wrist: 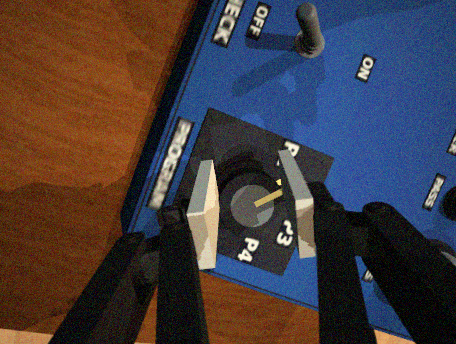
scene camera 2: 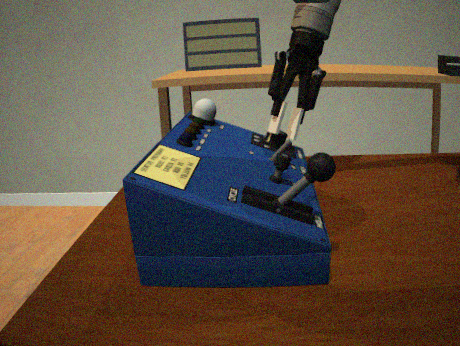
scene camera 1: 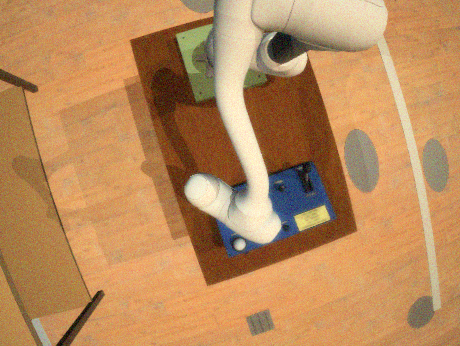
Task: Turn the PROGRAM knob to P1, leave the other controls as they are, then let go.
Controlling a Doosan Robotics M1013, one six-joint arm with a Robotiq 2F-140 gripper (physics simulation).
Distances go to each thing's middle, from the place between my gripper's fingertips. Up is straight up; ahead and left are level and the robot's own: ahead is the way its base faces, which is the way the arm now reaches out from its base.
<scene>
Now: the blue control panel [scene camera 2: 200, 206] 18 cm to the left of my hand, 7 cm ahead of it and 1 cm below it. Round my hand: ball-topped lever [scene camera 2: 321, 167]: 33 cm to the left, 9 cm behind, 2 cm above.
</scene>
